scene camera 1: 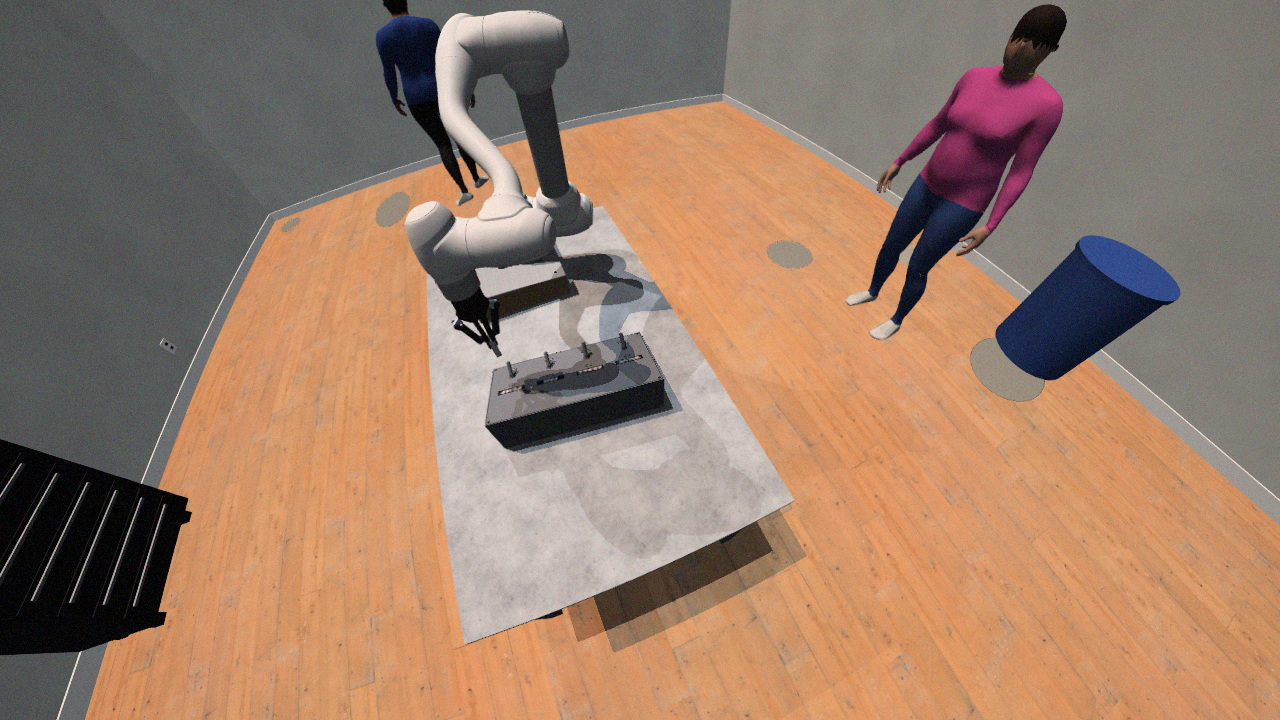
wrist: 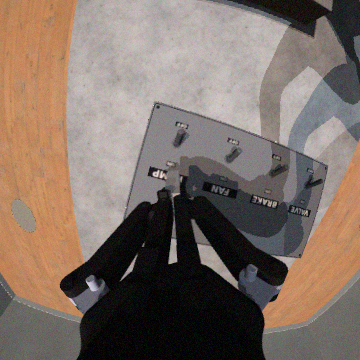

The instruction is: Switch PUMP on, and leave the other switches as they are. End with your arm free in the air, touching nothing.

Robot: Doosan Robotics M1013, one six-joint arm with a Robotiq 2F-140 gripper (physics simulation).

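Frame: origin at the arm's base, x right, y ahead, z up, level; centimetres.
Seen in the pictures: gripper, fingertip midpoint: (scene camera 1: 497, 353) (wrist: 174, 179).
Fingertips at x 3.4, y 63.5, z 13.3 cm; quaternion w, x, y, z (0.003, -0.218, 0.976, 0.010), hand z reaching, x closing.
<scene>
A point is followed by its place in that frame.
The grey switch box (scene camera 1: 586, 416) {x -16.7, y 79.8, z -2.9 cm} (wrist: 157, 140) {x 7.8, y 62.3, z -0.8 cm} has four upright levers in a row. The PUMP lever (scene camera 1: 511, 368) {x 3.4, y 60.3, z 1.4 cm} (wrist: 180, 137) {x 3.7, y 59.7, z 2.1 cm} leans at the OFF end, like the FAN lever (scene camera 1: 548, 359) {x -8.4, y 59.9, z 1.3 cm} (wrist: 233, 154) {x -7.6, y 59.3, z 1.8 cm}, BRAKE lever (scene camera 1: 585, 350) {x -20.1, y 59.4, z 1.2 cm} (wrist: 278, 170) {x -19.4, y 58.9, z 1.4 cm} and VALVE lever (scene camera 1: 622, 341) {x -31.9, y 58.9, z 1.1 cm} (wrist: 313, 181) {x -31.3, y 57.9, z 1.1 cm}. My gripper (scene camera 1: 497, 351) {x 3.4, y 63.5, z 13.3 cm} (wrist: 174, 179) {x 3.4, y 63.5, z 13.3 cm} is shut and empty. In the scene view its tips hang near the PUMP end, apart from the PUMP lever. In the wrist view they cover part of the PUMP label (wrist: 159, 173) {x 5.3, y 68.3, z 1.5 cm}.
The box sits on a pale table (scene camera 1: 501, 537) {x 12.3, y 106.9, z -9.6 cm} (wrist: 110, 100) {x 22.8, y 58.0, z -9.6 cm}. A second low box (scene camera 1: 528, 291) {x -2.4, y 22.8, z -2.2 cm} stands behind it, near the arm's base. A person in pink (scene camera 1: 993, 134), a person in blue (scene camera 1: 409, 58), a blue barrel (scene camera 1: 1074, 313) and a black slatted object (scene camera 1: 80, 537) stand around.
</scene>
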